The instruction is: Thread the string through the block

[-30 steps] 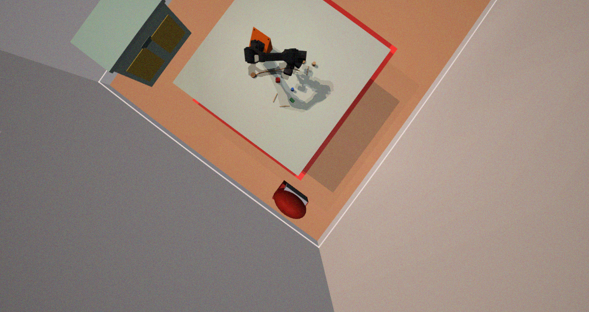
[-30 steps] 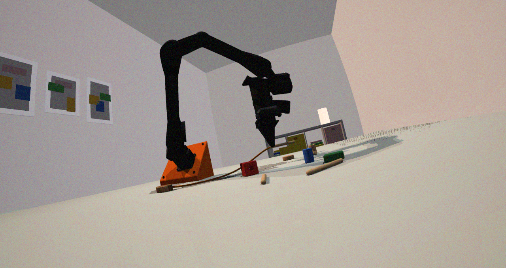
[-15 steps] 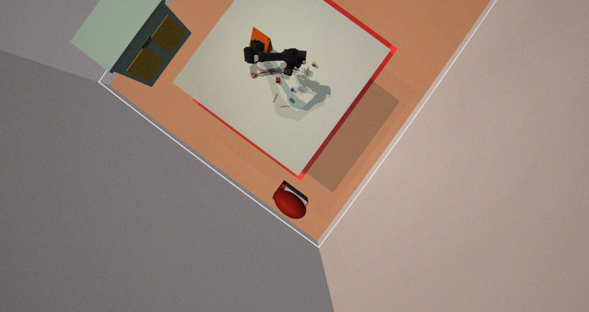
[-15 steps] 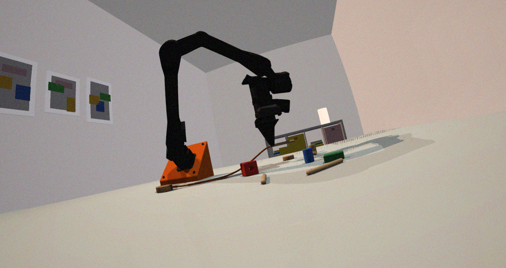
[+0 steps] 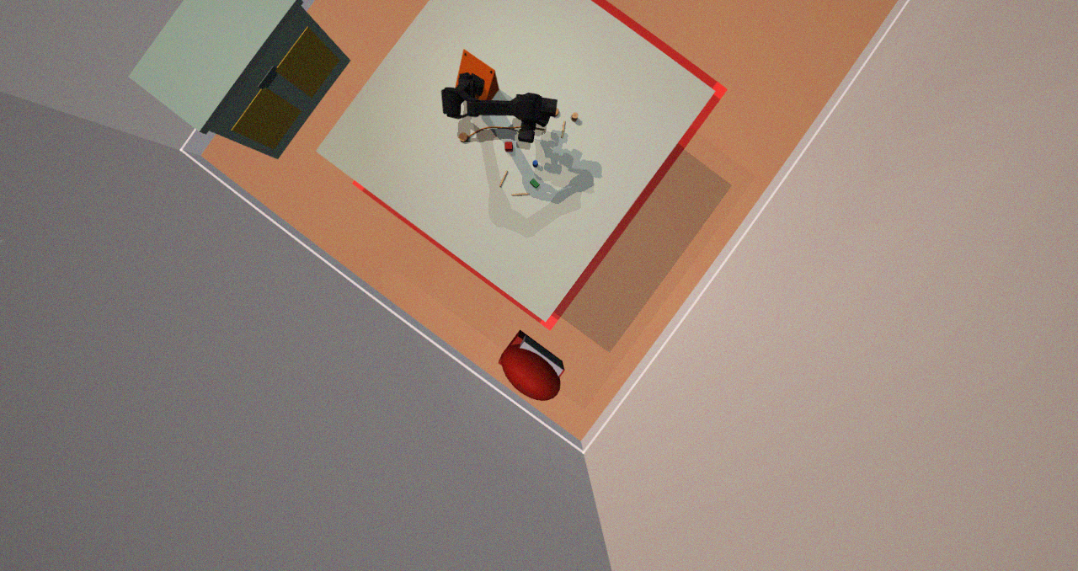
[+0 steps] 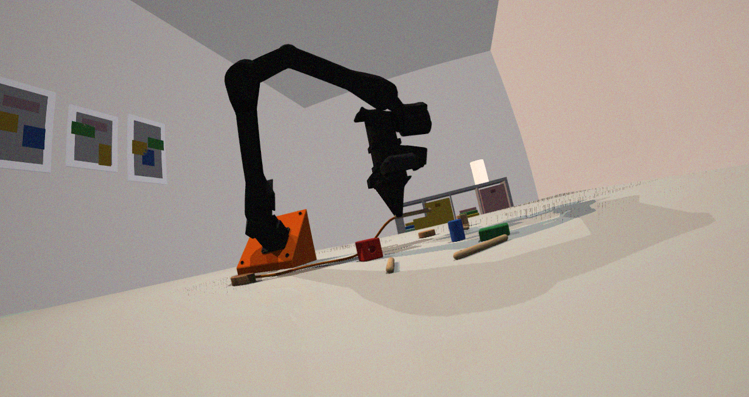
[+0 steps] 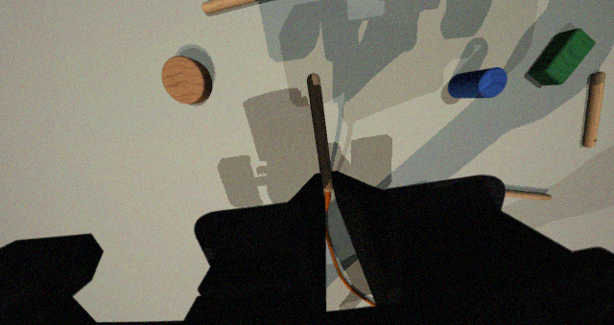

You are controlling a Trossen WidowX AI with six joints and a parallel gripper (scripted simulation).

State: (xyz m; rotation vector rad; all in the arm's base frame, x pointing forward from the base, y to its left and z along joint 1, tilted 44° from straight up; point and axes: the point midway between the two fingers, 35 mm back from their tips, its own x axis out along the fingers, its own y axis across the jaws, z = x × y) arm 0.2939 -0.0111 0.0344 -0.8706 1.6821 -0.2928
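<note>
Right now my gripper tip is 4 cm past the red block, 11 cm to the left of it and 4 cm above it. The rest, counted from my gripper tip: green block 14 cm ahead, 18 cm to the right, 5 cm below; wooden cylinder 13 cm ahead, 16 cm to the left, 4 cm below; blue cylinder 10 cm ahead, 11 cm to the right, 4 cm below.
</note>
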